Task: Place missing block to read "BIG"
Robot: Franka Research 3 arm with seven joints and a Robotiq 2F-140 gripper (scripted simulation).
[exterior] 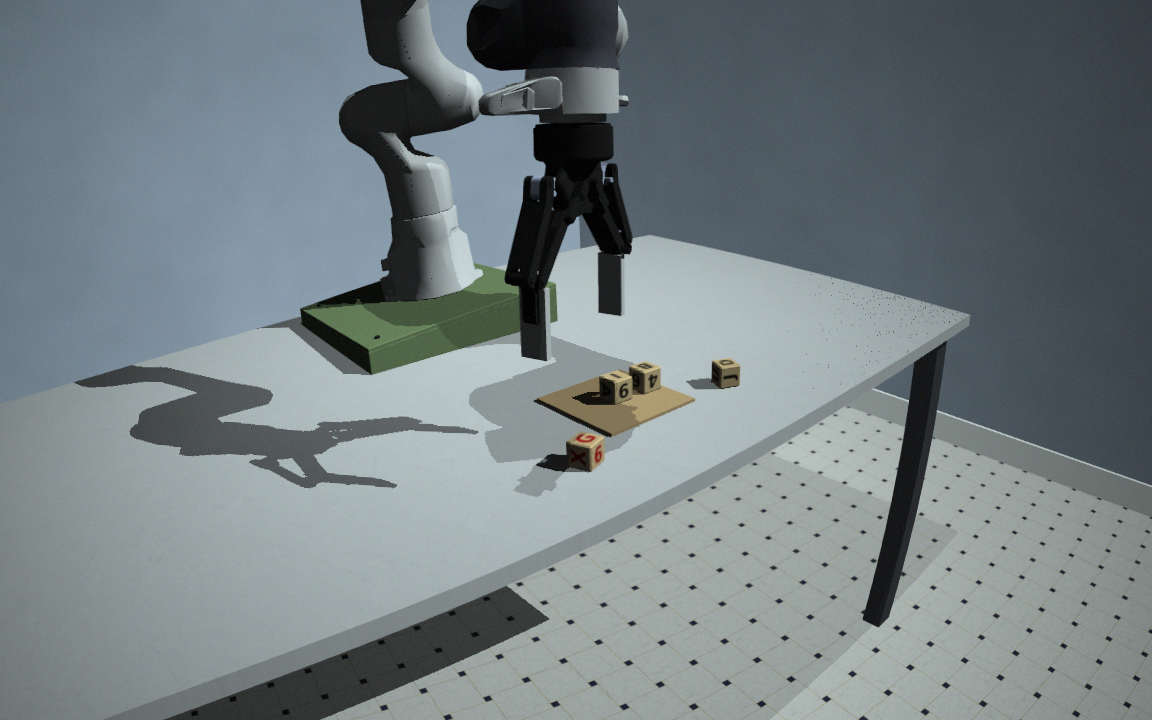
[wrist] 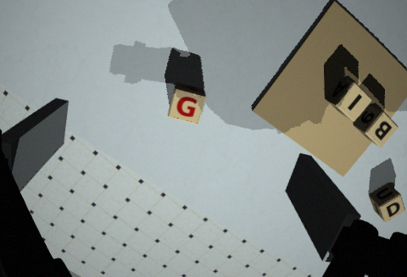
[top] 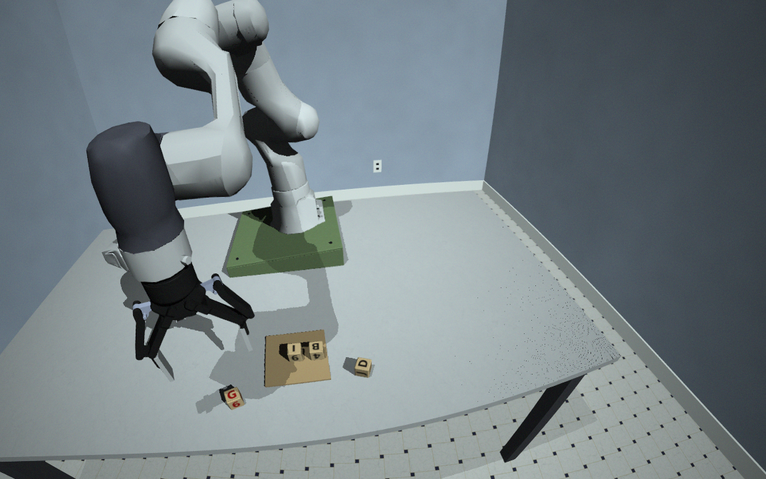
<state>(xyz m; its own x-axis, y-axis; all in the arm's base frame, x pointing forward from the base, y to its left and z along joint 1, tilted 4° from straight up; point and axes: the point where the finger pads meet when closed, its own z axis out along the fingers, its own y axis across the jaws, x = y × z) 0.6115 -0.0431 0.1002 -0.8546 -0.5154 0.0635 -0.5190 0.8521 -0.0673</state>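
The G block lies 140 mm below my hand. From my hand the other things lie so: tan mat 150 mm below, 120 mm to the left, 120 mm behind; then I block 130 mm below, 120 mm to the left, 120 mm behind; then B block 160 mm to the left, 130 mm below, 130 mm behind.
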